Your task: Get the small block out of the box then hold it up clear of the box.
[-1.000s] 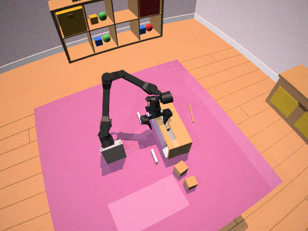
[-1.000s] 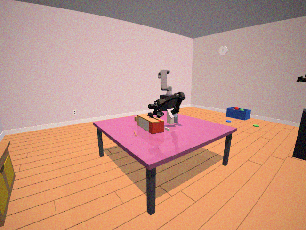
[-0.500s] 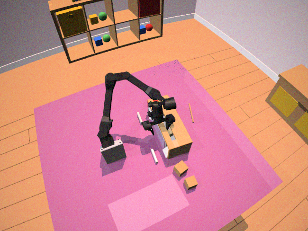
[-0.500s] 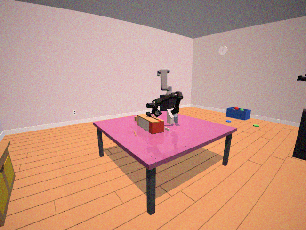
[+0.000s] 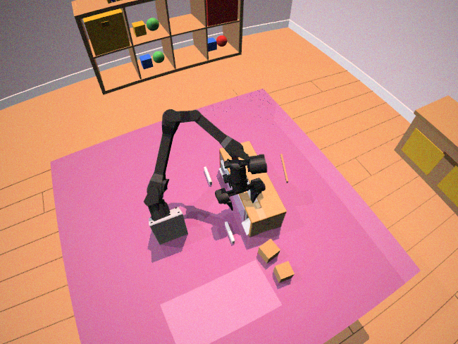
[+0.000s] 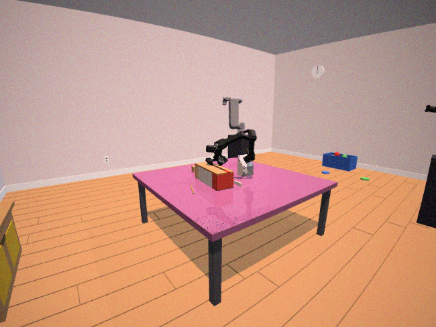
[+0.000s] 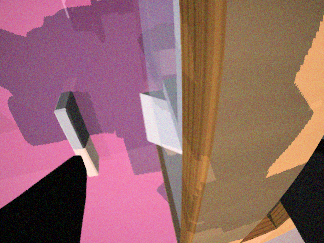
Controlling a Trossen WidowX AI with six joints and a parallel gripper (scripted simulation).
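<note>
My gripper tip is now 5 cm short of the tan block and 3 cm to the left of it. The rest, counted from my gripper tip: thin stick: 32 cm ahead, 12 cm to the left, 8 cm below; then long wooden box: 5 cm ahead, 8 cm to the left, 2 cm below.
</note>
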